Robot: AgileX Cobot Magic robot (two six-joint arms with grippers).
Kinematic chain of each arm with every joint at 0, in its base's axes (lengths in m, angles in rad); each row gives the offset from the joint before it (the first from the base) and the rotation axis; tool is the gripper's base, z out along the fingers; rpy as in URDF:
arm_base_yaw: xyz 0 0 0.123 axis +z
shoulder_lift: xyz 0 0 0 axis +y
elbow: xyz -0.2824 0 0.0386 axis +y
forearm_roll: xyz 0.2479 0 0.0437 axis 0.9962 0 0.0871
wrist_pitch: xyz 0 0 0 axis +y
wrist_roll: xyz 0.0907 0 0.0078 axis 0.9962 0 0.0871
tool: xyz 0 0 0 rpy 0 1.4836 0
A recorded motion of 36 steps. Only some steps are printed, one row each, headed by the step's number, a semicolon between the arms.
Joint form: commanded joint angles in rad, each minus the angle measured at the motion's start. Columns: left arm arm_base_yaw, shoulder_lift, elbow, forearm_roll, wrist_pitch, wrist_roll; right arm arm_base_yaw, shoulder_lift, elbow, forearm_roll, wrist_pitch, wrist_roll.
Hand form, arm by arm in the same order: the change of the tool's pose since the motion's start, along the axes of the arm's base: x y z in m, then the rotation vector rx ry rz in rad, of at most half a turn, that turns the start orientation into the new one. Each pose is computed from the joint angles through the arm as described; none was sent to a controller.
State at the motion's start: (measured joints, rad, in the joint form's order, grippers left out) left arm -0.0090 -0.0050 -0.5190 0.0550 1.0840 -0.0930; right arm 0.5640 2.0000 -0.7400 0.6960 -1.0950 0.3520
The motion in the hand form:
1: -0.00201 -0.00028 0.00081 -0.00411 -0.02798 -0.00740; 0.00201 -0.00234 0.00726 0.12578 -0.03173 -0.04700
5: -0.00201 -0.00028 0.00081 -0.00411 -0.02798 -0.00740; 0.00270 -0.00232 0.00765 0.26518 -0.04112 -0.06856
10: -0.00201 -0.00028 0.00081 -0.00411 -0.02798 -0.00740; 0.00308 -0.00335 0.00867 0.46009 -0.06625 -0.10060
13: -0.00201 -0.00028 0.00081 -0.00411 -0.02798 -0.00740; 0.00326 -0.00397 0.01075 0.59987 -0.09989 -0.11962
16: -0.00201 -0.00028 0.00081 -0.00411 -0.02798 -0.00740; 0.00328 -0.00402 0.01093 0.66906 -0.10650 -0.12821
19: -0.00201 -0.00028 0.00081 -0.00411 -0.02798 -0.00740; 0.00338 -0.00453 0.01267 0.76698 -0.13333 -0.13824
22: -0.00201 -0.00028 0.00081 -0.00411 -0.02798 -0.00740; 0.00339 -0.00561 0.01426 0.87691 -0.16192 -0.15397
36: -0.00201 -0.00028 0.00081 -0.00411 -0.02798 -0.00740; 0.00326 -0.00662 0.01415 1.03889 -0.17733 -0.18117
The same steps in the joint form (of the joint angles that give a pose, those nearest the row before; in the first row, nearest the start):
1: -0.0050 -0.0160 0.0000 -0.0041 -0.0120 -0.0010; -0.0030 -0.0150 -0.0090 0.0280 -0.0110 0.1060
5: -0.0050 -0.0160 0.0000 -0.0041 -0.0120 -0.0010; -0.0040 -0.0150 -0.0120 0.0290 -0.0090 0.2450
10: -0.0050 -0.0160 0.0000 -0.0041 -0.0120 -0.0010; -0.0060 -0.0150 -0.0120 0.0300 -0.0210 0.4430
13: -0.0050 -0.0160 0.0000 -0.0041 -0.0120 -0.0010; -0.0060 -0.0150 -0.0120 0.0300 -0.0450 0.5860
16: -0.0050 -0.0160 0.0000 -0.0041 -0.0120 -0.0010; -0.0060 -0.0150 -0.0120 0.0300 -0.0470 0.6560
19: -0.0050 -0.0160 0.0000 -0.0041 -0.0120 -0.0010; -0.0060 -0.0150 -0.0120 0.0300 -0.0670 0.7560
22: -0.0050 -0.0160 0.0000 -0.0041 -0.0120 -0.0010; -0.0060 -0.0150 -0.0120 0.0370 -0.0870 0.8660
36: -0.0050 -0.0160 0.0000 -0.0041 -0.0120 -0.0010; -0.0060 -0.0150 -0.0120 0.0490 -0.0890 1.0260

